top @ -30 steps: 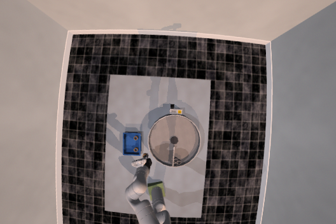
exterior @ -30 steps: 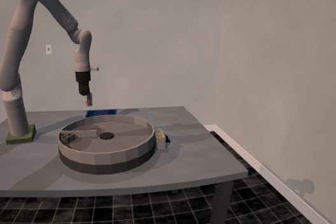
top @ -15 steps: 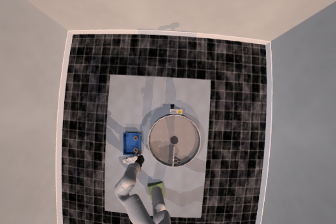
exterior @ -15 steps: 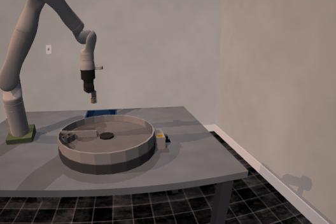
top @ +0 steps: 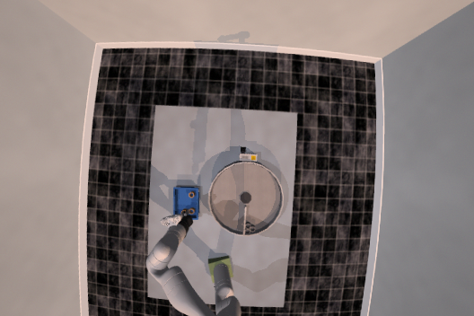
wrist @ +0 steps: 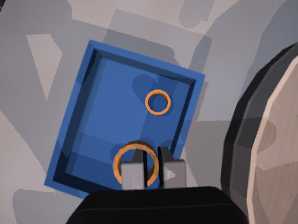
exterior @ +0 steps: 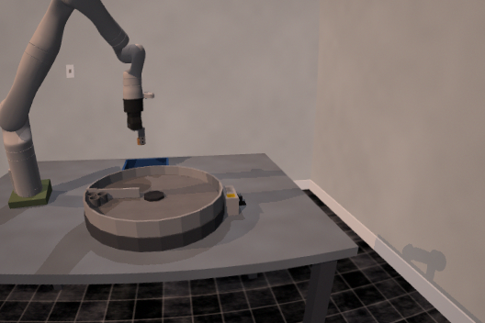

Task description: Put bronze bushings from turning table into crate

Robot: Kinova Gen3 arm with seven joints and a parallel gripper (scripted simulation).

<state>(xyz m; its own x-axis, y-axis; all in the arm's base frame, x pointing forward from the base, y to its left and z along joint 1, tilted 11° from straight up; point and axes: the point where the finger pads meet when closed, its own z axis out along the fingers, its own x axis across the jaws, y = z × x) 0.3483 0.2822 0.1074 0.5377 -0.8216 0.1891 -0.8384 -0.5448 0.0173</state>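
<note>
My hand is 4 cm to the right of the blue crate and 14 cm above it. From my hand the other things lie so: round turning table: 12 cm ahead, 29 cm to the right, 11 cm below.
</note>
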